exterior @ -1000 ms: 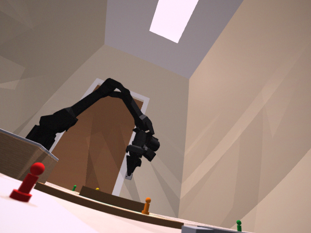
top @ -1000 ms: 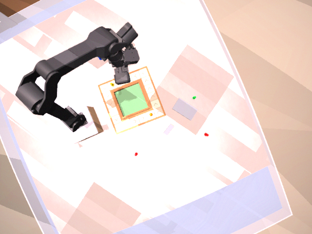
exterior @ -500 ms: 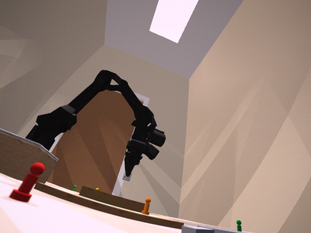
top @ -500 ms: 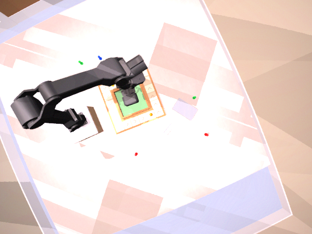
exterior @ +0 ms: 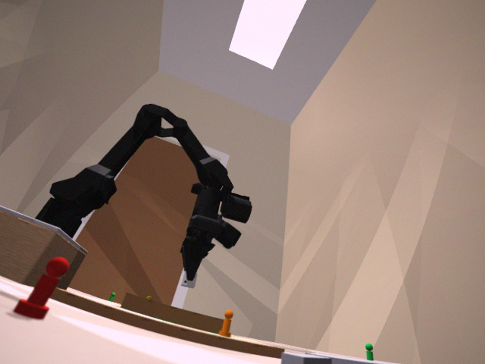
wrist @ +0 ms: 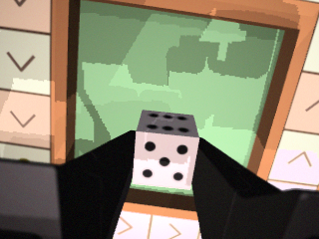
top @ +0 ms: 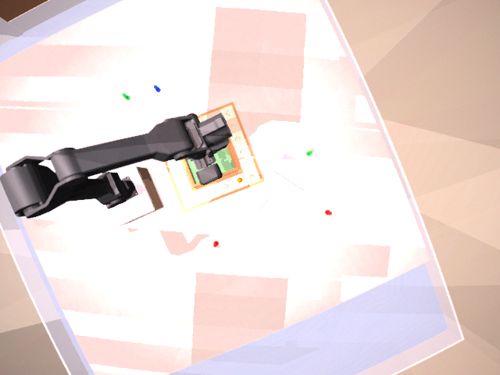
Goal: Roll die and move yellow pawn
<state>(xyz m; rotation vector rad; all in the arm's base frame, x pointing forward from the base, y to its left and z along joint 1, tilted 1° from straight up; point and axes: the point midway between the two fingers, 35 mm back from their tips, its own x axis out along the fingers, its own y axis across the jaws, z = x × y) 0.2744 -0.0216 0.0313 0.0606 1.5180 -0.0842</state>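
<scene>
The yellow pawn lies 120 mm to the left of my gripper tip, 60 mm below it and 60 mm behind it. Round my gripper tip: orange pawn 120 mm to the right, 60 mm below, 50 mm ahead; white die right at my gripper tip; green tray 80 mm below, 10 mm behind.
</scene>
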